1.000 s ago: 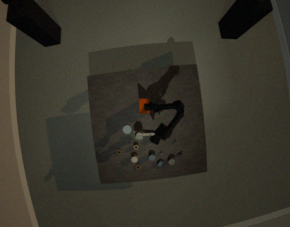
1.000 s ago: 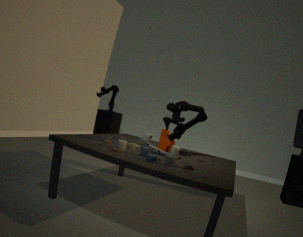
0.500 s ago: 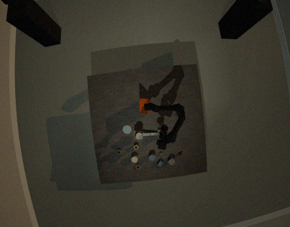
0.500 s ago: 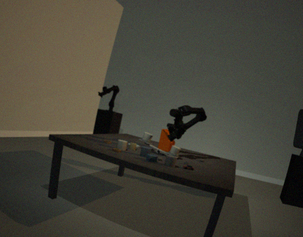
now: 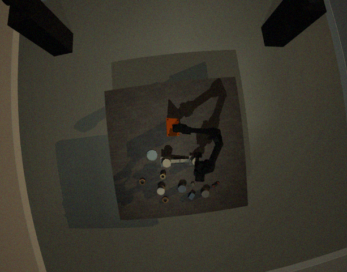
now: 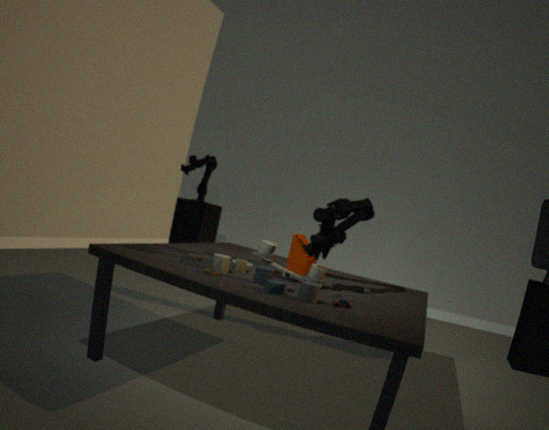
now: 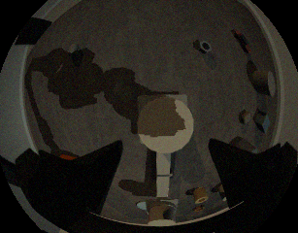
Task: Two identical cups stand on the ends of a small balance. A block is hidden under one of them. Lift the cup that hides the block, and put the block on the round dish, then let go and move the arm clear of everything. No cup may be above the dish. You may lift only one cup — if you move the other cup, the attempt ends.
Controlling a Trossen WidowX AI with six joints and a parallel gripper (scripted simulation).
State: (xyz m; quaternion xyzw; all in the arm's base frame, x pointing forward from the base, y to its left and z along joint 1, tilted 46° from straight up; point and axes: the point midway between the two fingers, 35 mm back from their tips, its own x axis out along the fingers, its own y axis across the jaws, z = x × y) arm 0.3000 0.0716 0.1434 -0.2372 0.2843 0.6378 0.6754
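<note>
My gripper tip is now 8 cm above the bluish block. Round my gripper tip: blue cylinder 24 cm ahead, 15 cm to the right, 9 cm below; then toy 26 cm ahead, 19 cm to the left, 11 cm below; then balance 14 cm to the right, 10 cm below.
</note>
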